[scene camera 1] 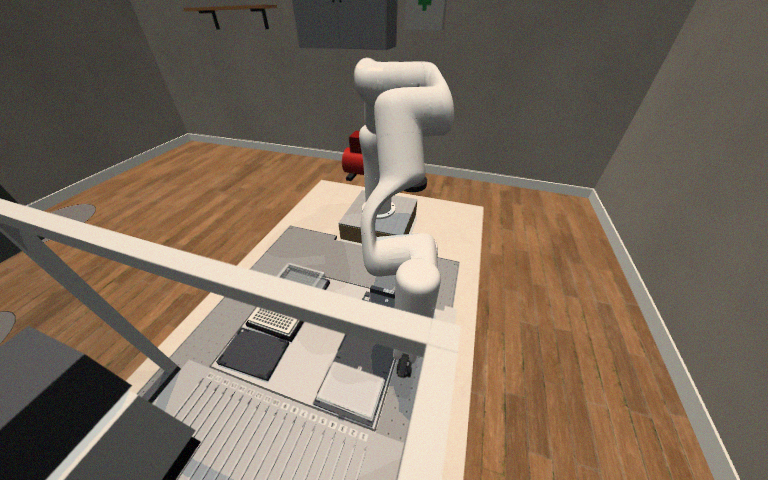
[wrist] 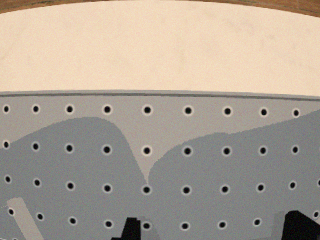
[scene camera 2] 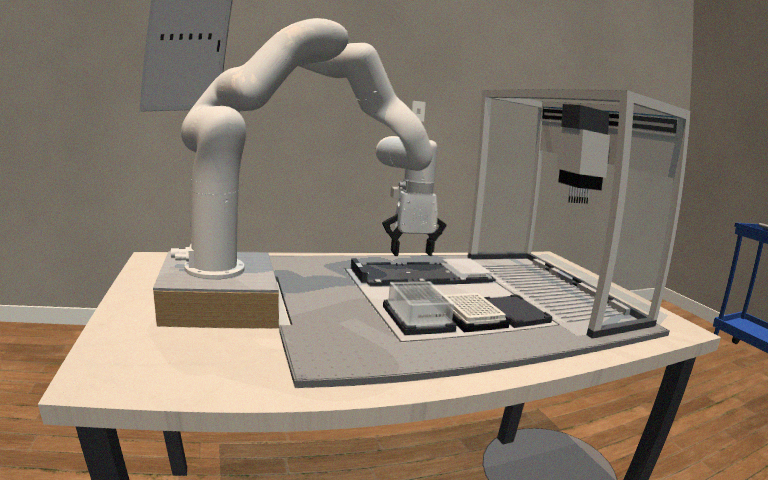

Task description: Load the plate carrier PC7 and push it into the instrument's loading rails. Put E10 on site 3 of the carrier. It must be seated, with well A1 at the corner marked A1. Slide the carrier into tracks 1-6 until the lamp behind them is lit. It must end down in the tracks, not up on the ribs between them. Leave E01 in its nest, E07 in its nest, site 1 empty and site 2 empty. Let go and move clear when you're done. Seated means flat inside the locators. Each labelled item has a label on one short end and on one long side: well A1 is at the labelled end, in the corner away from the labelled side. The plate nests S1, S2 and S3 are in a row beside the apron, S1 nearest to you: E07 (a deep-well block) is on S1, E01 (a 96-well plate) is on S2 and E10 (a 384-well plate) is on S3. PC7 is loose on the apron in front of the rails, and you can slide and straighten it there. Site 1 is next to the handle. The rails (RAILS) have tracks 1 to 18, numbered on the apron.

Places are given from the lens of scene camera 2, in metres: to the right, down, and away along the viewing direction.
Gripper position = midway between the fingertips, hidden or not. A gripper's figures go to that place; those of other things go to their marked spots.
my gripper (scene camera 2: 412,254): 0.07, 0.04, 1.29
carrier PC7 (scene camera 2: 373,273): -0.02, 0.08, 1.16
96-well plate E01 (scene camera 2: 470,308): 0.16, 0.13, 0.94
The marked spots on the carrier PC7 and the 96-well plate E01 are 0.30 m apart.
